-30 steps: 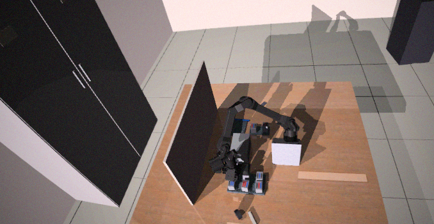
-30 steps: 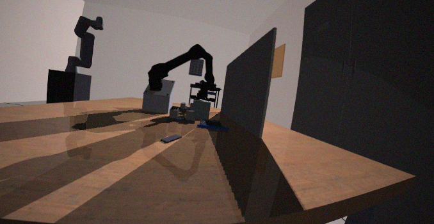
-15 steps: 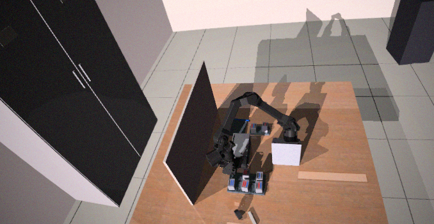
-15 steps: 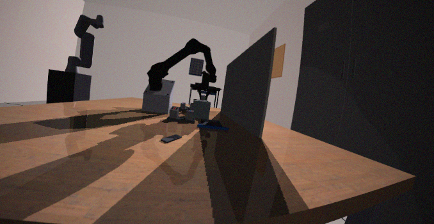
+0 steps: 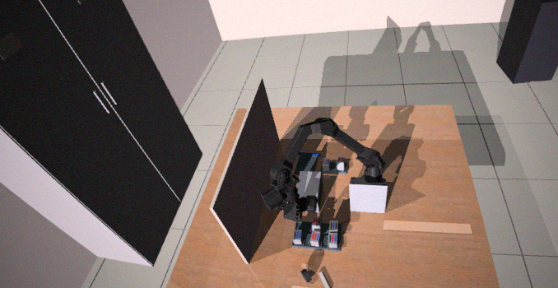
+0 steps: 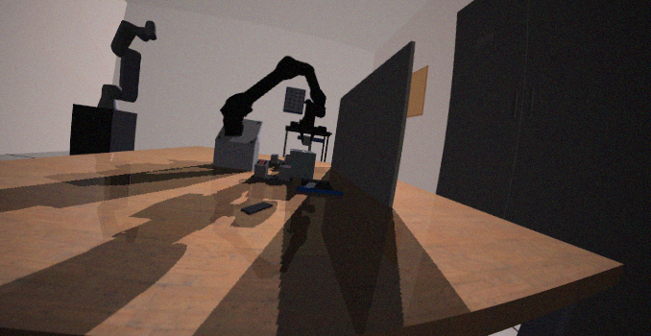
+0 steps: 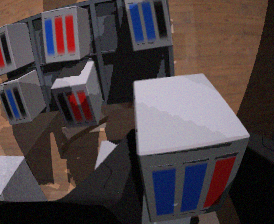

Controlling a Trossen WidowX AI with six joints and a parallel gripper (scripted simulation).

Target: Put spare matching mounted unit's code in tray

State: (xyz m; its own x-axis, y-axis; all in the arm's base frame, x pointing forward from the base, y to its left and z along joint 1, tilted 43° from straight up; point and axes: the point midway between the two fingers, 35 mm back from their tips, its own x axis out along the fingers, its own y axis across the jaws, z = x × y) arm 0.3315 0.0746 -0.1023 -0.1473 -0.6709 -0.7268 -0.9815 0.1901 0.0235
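Now: gripper tip 360 mm to the left of the blue-rimmed tray, 130 mm above it and 30 mm past it. Also, from my gripper tip: tall grey panel (190 mm to the right, 180 mm ahead, 90 mm above); grey box (150 mm to the right, 80 mm below, 50 mm behind); white spare block (30 mm above).
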